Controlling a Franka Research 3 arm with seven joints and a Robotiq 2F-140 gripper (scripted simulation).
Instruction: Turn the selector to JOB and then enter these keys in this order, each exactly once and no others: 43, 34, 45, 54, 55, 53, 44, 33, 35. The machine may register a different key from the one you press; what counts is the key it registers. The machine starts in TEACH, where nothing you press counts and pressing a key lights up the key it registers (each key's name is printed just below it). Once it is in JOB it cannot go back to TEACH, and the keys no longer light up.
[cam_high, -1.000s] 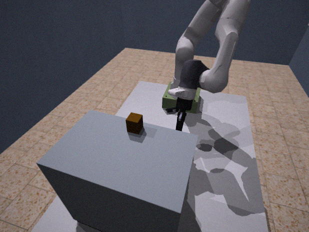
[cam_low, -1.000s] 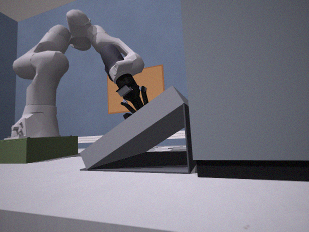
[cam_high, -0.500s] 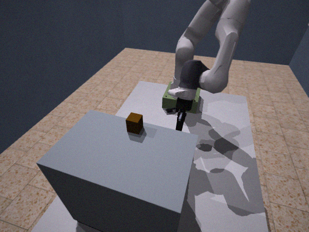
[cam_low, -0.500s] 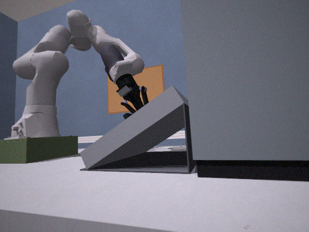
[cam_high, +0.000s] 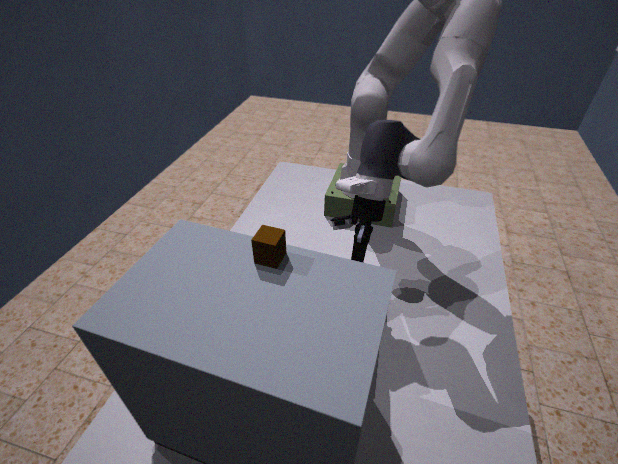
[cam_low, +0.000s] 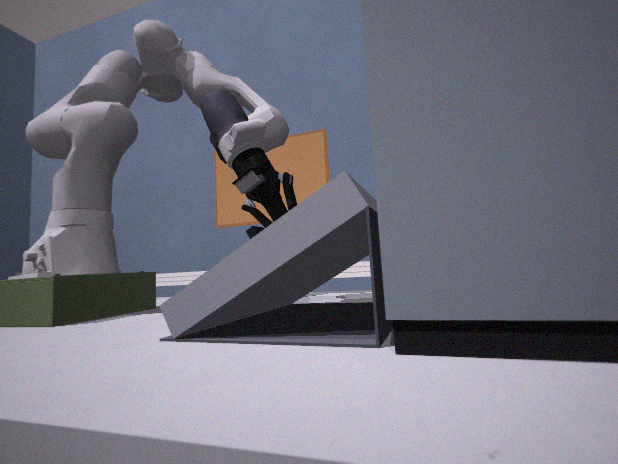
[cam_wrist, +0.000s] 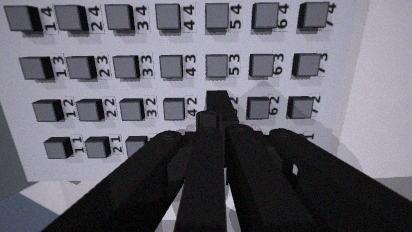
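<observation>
Right now the key 43 is 5 cm ahead of my hand, 3 cm to the right of it and 1 cm below it. Round my hand: key 53 (2 cm ahead, 3 cm to the right, 3 cm below); key 62 (1 cm behind, 5 cm below); key 54 (2 cm ahead, 7 cm to the right, 3 cm below).
</observation>
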